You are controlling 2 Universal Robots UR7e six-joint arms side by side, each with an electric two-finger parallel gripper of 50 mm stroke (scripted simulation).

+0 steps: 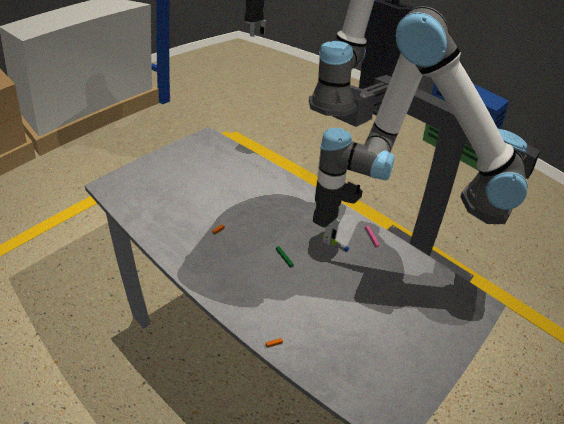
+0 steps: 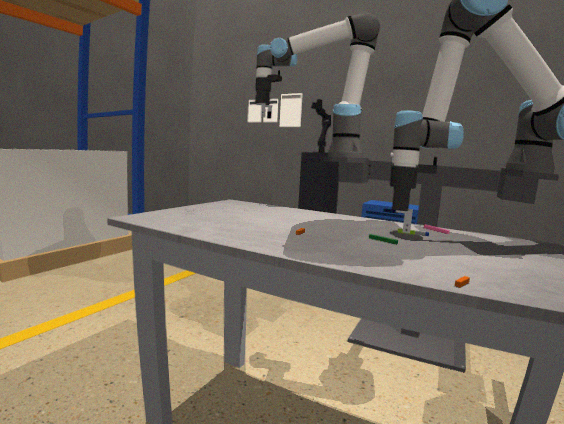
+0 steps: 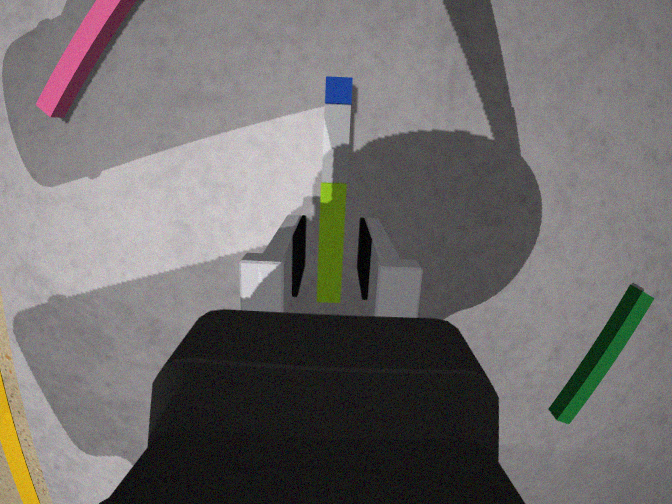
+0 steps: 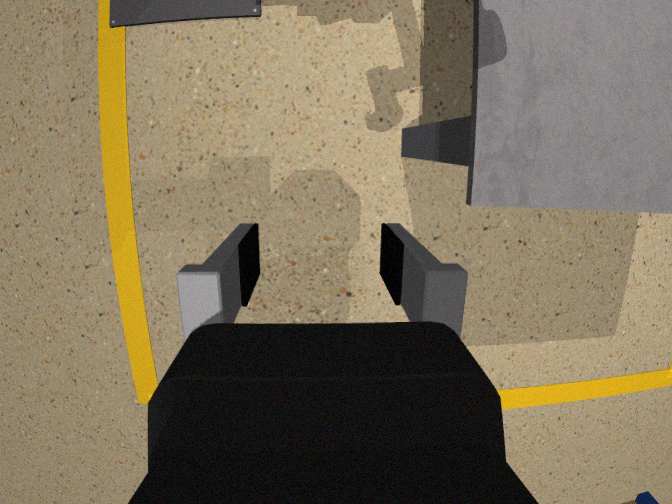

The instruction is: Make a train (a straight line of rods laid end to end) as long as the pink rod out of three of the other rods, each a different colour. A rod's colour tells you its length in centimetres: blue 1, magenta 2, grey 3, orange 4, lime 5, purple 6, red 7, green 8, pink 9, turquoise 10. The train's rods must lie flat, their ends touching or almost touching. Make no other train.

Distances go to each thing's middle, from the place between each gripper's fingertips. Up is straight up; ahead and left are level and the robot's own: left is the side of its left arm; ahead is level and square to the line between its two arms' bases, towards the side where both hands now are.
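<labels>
The grey rod (image 3: 336,132) sits 40 mm to the left of my left hand (image 2: 406,231), 10 mm behind that hand and 20 mm below it. Counted from my left hand too, the blue rod (image 3: 338,90) is 60 mm to the left, 10 mm behind and 20 mm below. As for the lime rod (image 3: 333,195), my left hand is 20 mm above it.
From my right hand, the grey rod is 830 mm to the left, 270 mm ahead and 400 mm below, while the blue rod is 850 mm to the left, 270 mm ahead and 400 mm below. My right hand is 400 mm above the lime rod, 790 mm to the right of it and 280 mm short of it.
</labels>
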